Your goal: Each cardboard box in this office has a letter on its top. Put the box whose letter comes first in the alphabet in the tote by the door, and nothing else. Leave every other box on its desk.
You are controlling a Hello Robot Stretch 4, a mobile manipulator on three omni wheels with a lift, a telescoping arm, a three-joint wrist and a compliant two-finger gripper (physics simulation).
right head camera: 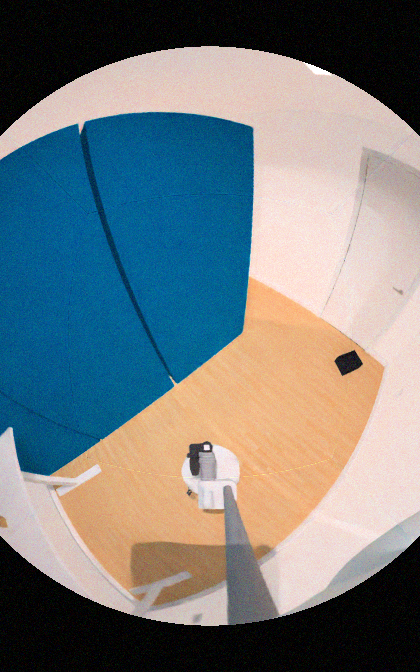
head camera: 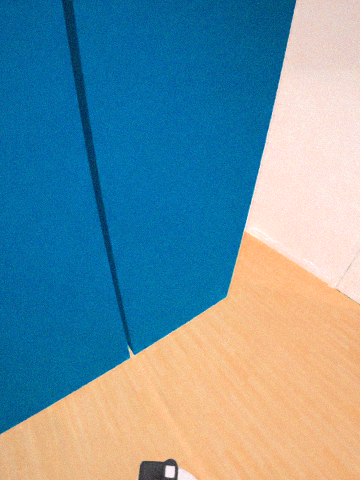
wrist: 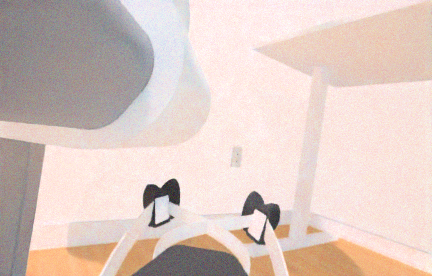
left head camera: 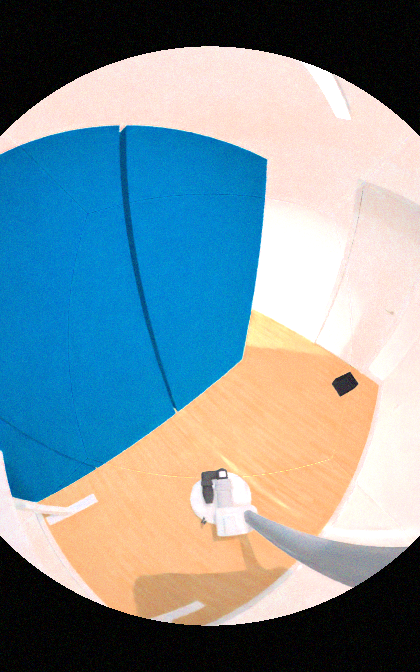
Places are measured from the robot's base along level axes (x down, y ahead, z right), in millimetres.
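Pixels of known places: gripper, fingertip midpoint: [wrist: 212, 200].
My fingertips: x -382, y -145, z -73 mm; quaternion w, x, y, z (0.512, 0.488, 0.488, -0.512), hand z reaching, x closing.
Observation:
Behind a point stands the place of what it marks.
The tote [left head camera: 345, 384] [right head camera: 348, 362] is a small black bin on the floor near the white door [left head camera: 382, 270] [right head camera: 387, 235], at the right of both side head views. A small part of a brown cardboard box [right head camera: 3, 522] shows at the left edge of the right head view, on a white desk [right head camera: 20, 535]; its letter cannot be read. My gripper [wrist: 212, 200] @(z -72, x -382, y -145 mm) is open in the wrist view, with its dark fingertips well apart and a white wall behind them. It is empty and away from the box and the tote.
Tall blue partition panels [head camera: 175, 175] @(z -70, x -1189, y 989 mm) [left head camera: 195, 260] [right head camera: 175, 225] stand ahead and to the left. A desk's underside [wrist: 360, 57] @(z -575, x -897, y -1073 mm) and white leg [wrist: 310, 155] @(z -473, x -439, y -1246 mm) are at the right of the wrist view. White walls enclose the wooden floor [head camera: 280, 350] @(z 743, x 28, y 902 mm).

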